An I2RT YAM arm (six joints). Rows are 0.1 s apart.
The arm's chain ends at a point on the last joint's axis. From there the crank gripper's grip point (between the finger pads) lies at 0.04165 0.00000 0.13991 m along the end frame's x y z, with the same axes.
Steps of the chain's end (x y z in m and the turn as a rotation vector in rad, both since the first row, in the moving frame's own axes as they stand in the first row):
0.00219, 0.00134, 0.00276, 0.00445, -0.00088, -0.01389
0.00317, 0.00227, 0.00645, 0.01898, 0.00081, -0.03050
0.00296, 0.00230, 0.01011, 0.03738, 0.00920, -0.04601
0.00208, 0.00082, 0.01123, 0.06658, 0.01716, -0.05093
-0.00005, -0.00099, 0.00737, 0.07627, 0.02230, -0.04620
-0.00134, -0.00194, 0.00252, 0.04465, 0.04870, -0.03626
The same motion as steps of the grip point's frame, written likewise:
0.00206, 0.00014, 0.00279, 0.00445, -0.00088, -0.01389
0.00322, -0.00166, 0.00638, 0.01898, 0.00081, -0.03050
0.00408, -0.00486, 0.00959, 0.03738, 0.00920, -0.04601
0.00418, -0.01064, 0.01012, 0.06658, 0.01716, -0.05093
0.00276, -0.01360, 0.00593, 0.07627, 0.02230, -0.04620
0.00528, -0.00977, 0.00015, 0.04465, 0.04870, -0.03626

